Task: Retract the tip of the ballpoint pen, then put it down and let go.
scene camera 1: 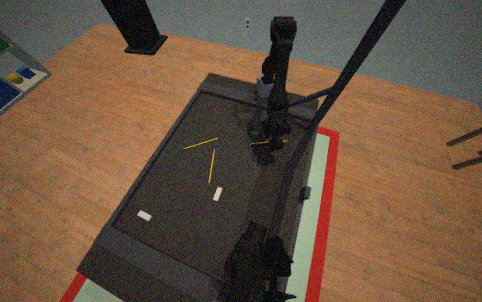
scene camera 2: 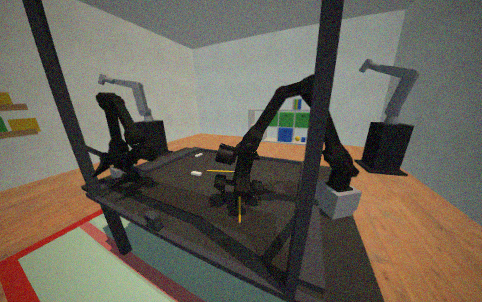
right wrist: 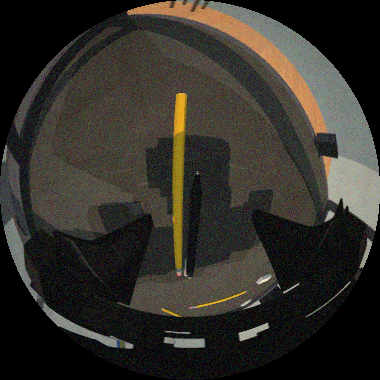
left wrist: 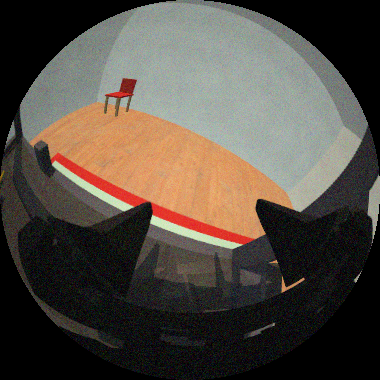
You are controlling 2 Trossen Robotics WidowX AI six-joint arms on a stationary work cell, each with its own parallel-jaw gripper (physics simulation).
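Places are measured from the left arm's base along level axes (x back, y up, z left), in centimetres.
Pixels of known places: left gripper, between the fingertips: (scene camera 1: pixel 294 278) (scene camera 2: pixel 101 182) (right wrist: pixel 343 201) (left wrist: pixel 205 205); right gripper, between the fingertips: (scene camera 1: pixel 269 144) (scene camera 2: pixel 234 202) (right wrist: pixel 203 217); right arm's base, origin of its link: (scene camera 1: pixel 267 80) (scene camera 2: pixel 338 186).
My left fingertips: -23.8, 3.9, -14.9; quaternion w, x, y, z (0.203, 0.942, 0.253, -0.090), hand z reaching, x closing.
Note:
For each thing: its top centre in the pictures, then the offset to it from my left fingertips, as dx, dy, dz. Level surfaces: height alone.
- ballpoint pen, centre of its top: (right wrist: pixel 192 246) -44.9, -8.9, +30.5
- yellow pencil, centre of its top: (right wrist: pixel 178 214) (scene camera 2: pixel 239 203) -47.9, -9.2, +28.2
- table, height of its surface: dy -9.9
- small dark box, centre of its top: (left wrist: pixel 38 144) (right wrist: pixel 337 147) (scene camera 2: pixel 151 213) (scene camera 1: pixel 307 191) -30.2, -4.2, +3.9
The ballpoint pen (right wrist: pixel 193 225) is thin and black. It lies on the dark table in the right wrist view, with a small light tip at its upper end and a pale part at its lower end. A yellow pencil (right wrist: pixel 178 200) (scene camera 2: pixel 240 210) lies close beside it, almost parallel. My right gripper (right wrist: pixel 203 217) is open and empty, pointing down above the table. In its wrist view the pen and this pencil run between the fingers, nearer the picture's left finger. The arm mostly hides the pen in both scene views. My left gripper (left wrist: pixel 205 205) is open and empty, away from the pen.
Two more yellow pencils (scene camera 1: pixel 201 143) (scene camera 1: pixel 212 166) lie near the table's middle. Two white blocks (scene camera 1: pixel 218 194) (scene camera 1: pixel 144 215) lie below them in scene camera 1. Dark frame posts (scene camera 2: pixel 311 150) stand at the table (scene camera 1: pixel 165 200). A small dark box (scene camera 1: pixel 305 193) (right wrist: pixel 327 145) sits at its edge.

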